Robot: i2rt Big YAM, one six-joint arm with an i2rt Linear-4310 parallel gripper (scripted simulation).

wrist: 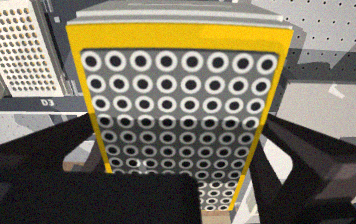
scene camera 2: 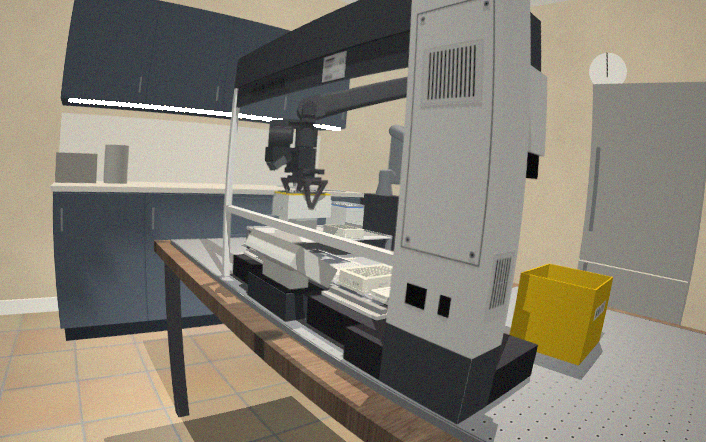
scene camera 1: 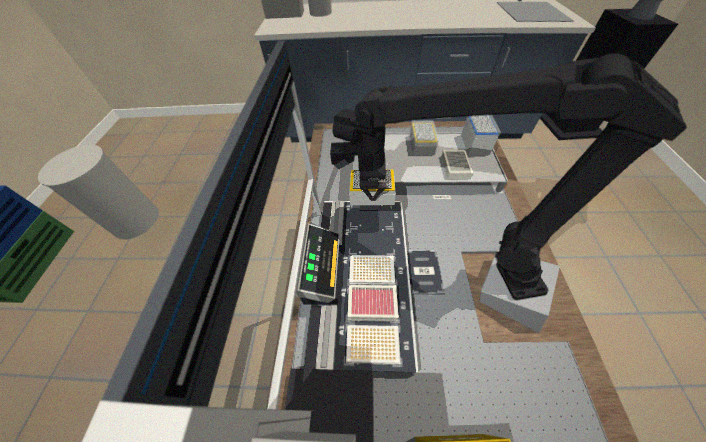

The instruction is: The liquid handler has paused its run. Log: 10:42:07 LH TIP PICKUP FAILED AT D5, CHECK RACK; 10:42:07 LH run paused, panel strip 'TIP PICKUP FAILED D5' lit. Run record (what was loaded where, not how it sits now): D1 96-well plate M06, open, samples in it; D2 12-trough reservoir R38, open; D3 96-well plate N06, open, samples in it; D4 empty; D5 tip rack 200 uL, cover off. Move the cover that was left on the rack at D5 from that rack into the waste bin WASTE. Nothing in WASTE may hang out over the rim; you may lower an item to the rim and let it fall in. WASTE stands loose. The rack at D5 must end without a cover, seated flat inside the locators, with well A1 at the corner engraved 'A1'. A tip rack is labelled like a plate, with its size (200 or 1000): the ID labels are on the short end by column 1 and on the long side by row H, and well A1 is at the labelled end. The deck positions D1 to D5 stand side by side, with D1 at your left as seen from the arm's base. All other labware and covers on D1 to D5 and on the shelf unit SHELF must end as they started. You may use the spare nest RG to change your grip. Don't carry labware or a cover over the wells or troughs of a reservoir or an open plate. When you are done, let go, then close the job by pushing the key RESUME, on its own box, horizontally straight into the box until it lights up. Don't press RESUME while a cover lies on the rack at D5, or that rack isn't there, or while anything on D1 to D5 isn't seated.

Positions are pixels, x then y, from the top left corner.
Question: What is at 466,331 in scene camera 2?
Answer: A handler tower.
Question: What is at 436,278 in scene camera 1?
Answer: A spare nest RG.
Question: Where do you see a tip rack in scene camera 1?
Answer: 357,197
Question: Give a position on a yellow waste bin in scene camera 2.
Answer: At 565,320
